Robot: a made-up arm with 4 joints. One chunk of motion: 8 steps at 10 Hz.
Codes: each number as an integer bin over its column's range. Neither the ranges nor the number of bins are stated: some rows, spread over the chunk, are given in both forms.
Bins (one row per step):
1: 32 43 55 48 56 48
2: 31 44 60 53 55 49
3: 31 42 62 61 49 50
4: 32 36 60 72 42 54
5: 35 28 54 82 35 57
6: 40 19 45 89 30 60
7: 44 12 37 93 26 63
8: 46 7 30 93 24 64
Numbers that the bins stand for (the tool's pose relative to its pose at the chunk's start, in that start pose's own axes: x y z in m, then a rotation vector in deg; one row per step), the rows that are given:
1: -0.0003 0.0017 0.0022 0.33 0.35 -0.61
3: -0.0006 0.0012 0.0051 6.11 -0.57 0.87
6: 0.0021 -0.0104 -0.0018 18.56 -3.06 8.24
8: 0.0039 -0.0165 -0.0079 20.33 -3.85 11.19
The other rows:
2: -0.0006 0.0022 0.0042 2.56 0.22 0.13
4: -0.0003 -0.0018 0.0042 11.00 -1.48 3.82
5: 0.0006 -0.0059 0.0018 15.44 -2.40 6.03
7: 0.0033 -0.0139 -0.0051 20.33 -3.59 10.45

